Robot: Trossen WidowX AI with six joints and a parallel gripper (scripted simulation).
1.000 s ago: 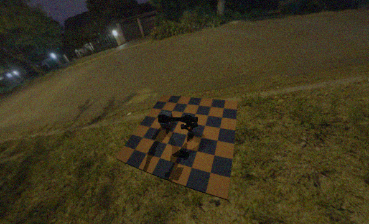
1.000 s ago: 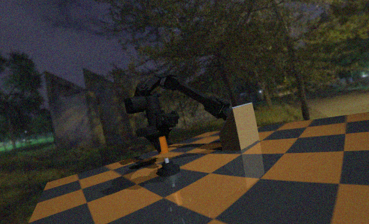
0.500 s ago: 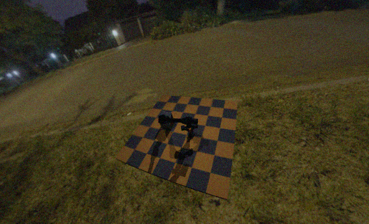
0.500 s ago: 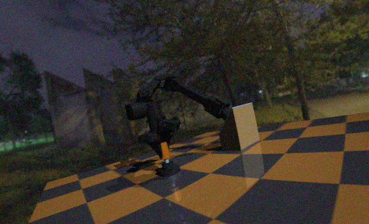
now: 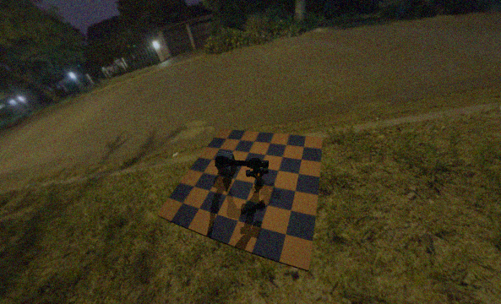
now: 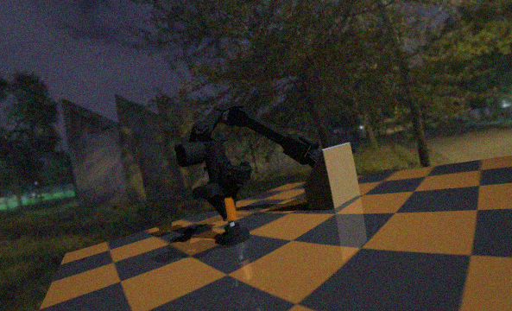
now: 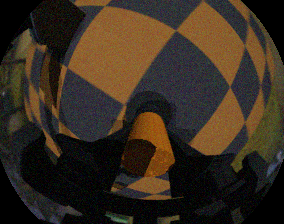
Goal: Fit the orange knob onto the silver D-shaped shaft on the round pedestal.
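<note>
My gripper tip is 3 cm below the orange knob. The rest, counted from my gripper tip: round pedestal: 4 cm below.
</note>
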